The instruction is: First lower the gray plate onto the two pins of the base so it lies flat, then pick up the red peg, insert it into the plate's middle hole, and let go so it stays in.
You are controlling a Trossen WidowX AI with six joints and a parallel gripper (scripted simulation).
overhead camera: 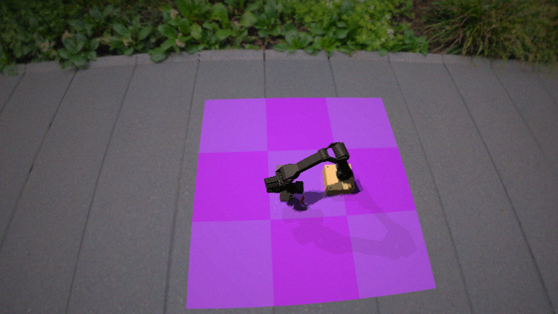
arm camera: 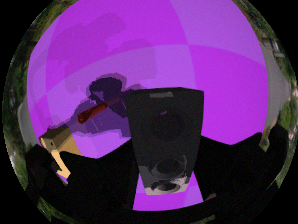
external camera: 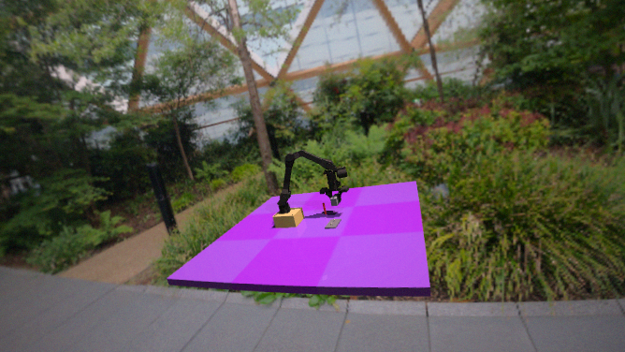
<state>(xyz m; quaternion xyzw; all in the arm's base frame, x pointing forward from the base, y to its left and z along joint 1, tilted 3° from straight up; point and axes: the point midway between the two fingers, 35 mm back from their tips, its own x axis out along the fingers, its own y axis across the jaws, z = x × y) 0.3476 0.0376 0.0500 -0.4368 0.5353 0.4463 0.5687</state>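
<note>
Now: the red peg 100 mm behind my gripper tip, 40 mm to the left of it and 50 mm below it. Also, from my gripper tip: gray plate (30 mm above).
</note>
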